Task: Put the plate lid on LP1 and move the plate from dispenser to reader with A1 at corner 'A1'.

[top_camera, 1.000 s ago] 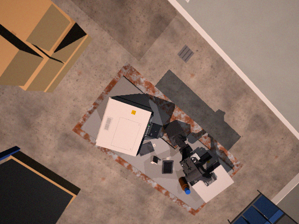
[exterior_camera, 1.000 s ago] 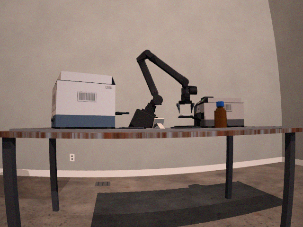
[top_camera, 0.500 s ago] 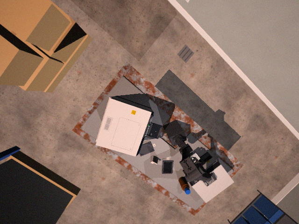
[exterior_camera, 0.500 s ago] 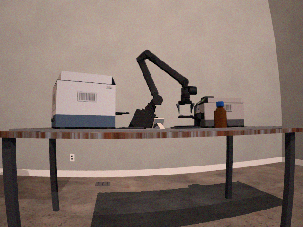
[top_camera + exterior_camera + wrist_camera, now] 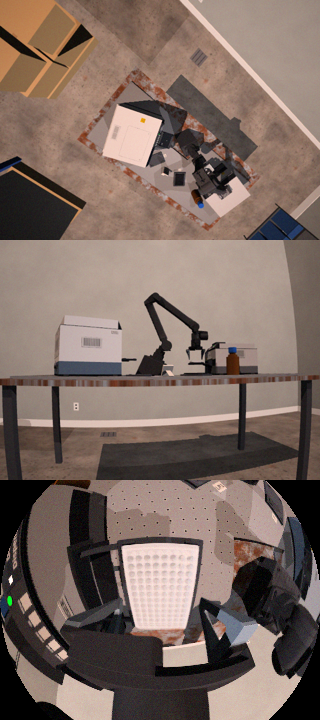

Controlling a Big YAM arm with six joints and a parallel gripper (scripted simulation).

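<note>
My gripper is now 2 cm above the white well plate. The rest, counted from my hand: brown capped bottle (27 cm ahead, 20 cm to the left, 1 cm below); then plate lid (29 cm ahead, 11 cm below, 6 cm to the right).
</note>
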